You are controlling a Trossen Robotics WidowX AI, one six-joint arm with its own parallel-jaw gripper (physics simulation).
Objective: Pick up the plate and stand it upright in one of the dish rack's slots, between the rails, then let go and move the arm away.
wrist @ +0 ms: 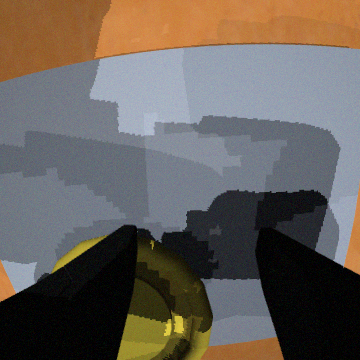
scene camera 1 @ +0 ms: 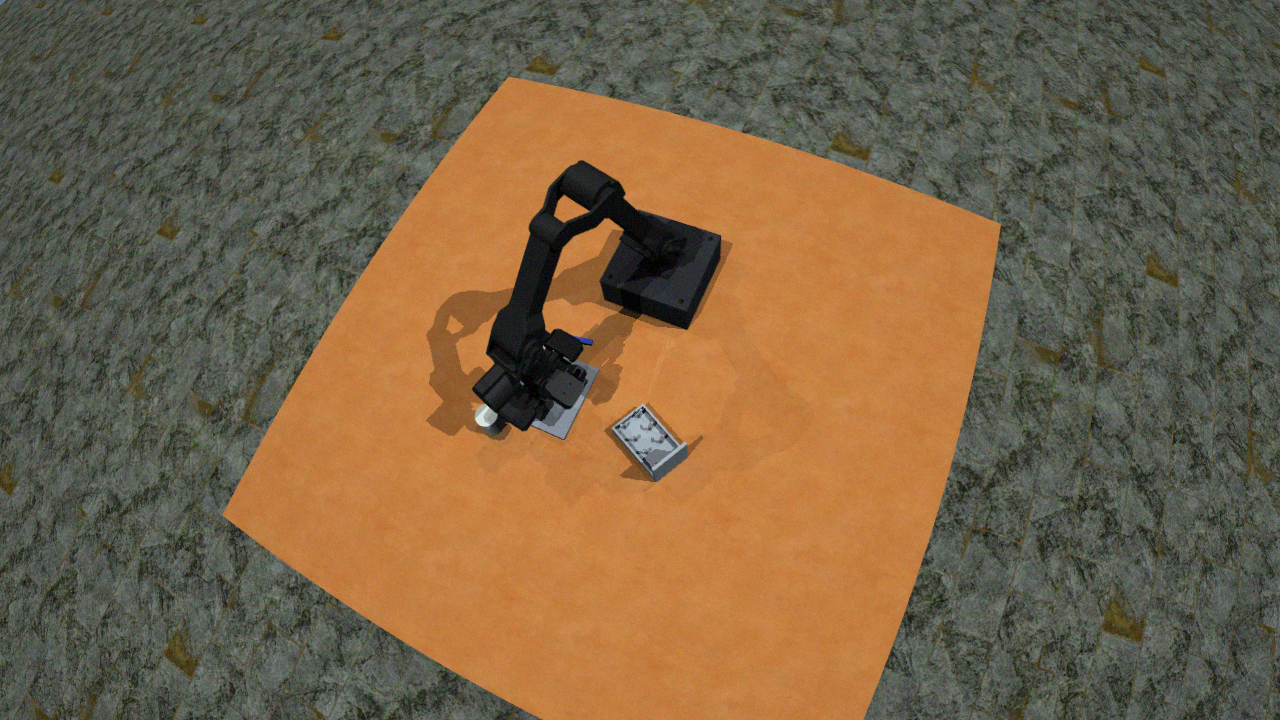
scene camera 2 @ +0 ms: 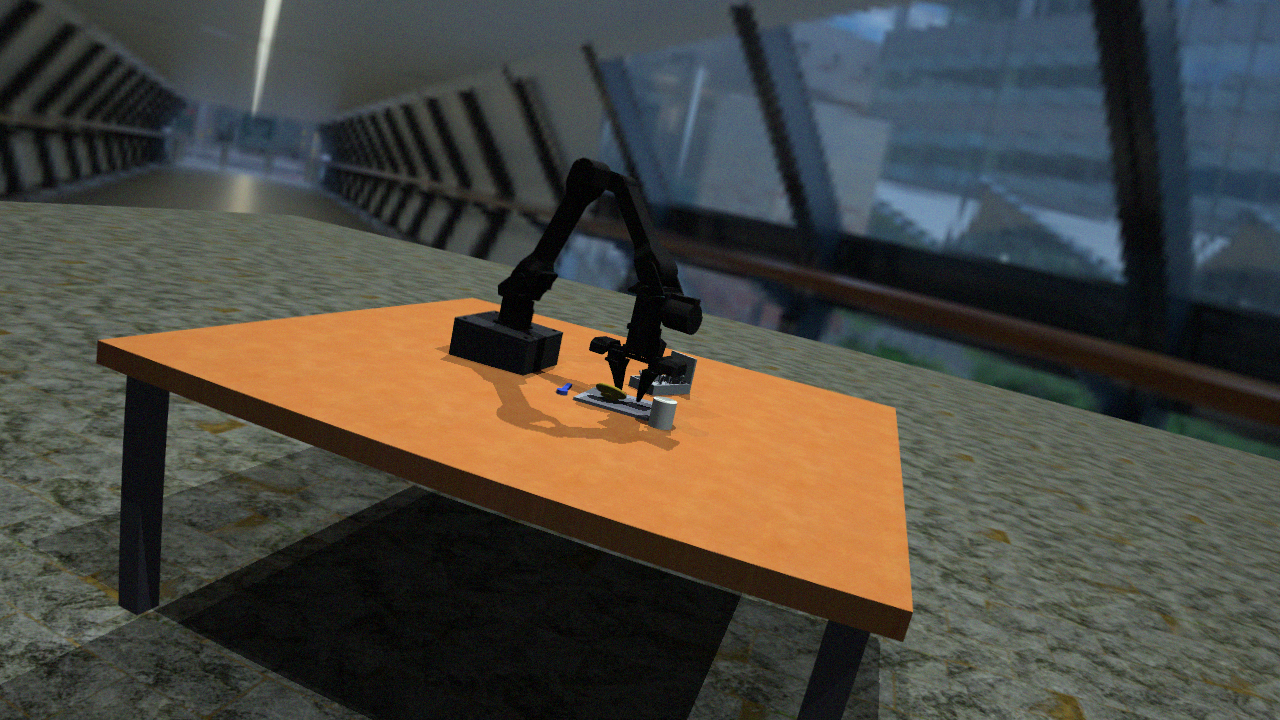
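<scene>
The yellow plate point(scene camera 2: 611, 392) point(wrist: 195, 300) is tilted on a flat grey board point(scene camera 1: 562, 429) point(scene camera 2: 586, 401) point(wrist: 250, 85). In the wrist view it is partly hidden behind the left finger, and its right part shows between the fingers, low in the view. My gripper point(scene camera 2: 630, 394) point(wrist: 197, 239) points down, part open, with its fingertips low over the board. One finger is at the plate; whether they touch is unclear. The arm hides the plate in scene camera 1. The grey dish rack point(scene camera 1: 669, 460) point(scene camera 2: 682, 368), with small pegs and a tall end panel, stands apart from the board.
A white cylinder point(scene camera 1: 487, 418) point(scene camera 2: 662, 413) stands at the board's end, close to the gripper. A small blue object point(scene camera 1: 584, 340) point(scene camera 2: 563, 389) lies beyond the board's other end. The black arm base point(scene camera 1: 662, 277) point(scene camera 2: 505, 342) stands on the orange table point(scene camera 1: 760, 555) point(scene camera 2: 760, 501).
</scene>
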